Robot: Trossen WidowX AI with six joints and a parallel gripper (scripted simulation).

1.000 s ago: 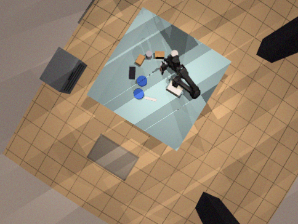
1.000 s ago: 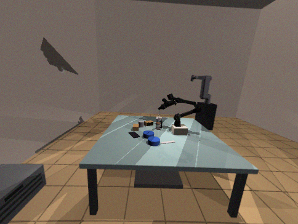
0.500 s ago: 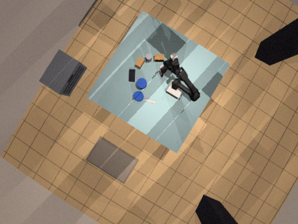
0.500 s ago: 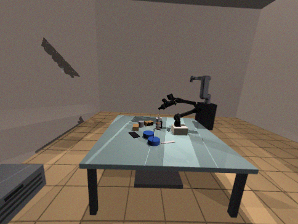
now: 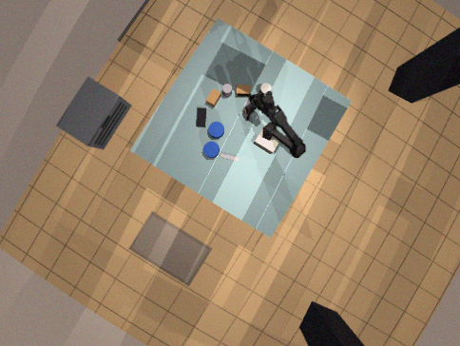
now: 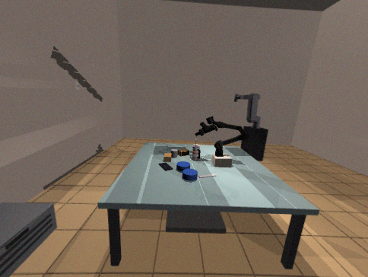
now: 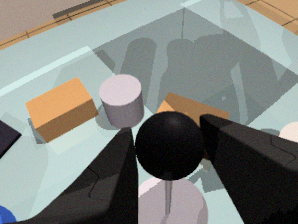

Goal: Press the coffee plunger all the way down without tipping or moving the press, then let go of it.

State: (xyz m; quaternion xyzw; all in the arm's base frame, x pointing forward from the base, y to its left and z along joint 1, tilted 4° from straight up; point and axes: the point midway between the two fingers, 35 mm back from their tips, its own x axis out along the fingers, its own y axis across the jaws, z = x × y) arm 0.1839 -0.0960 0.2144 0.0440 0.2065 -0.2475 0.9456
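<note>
My gripper tip is now 10 mm past the coffee press, 20 mm to the right of it and 140 mm above it. The rest, counted from my gripper tip: pale stick: 30 mm behind, 380 mm to the left, 260 mm below.
</note>
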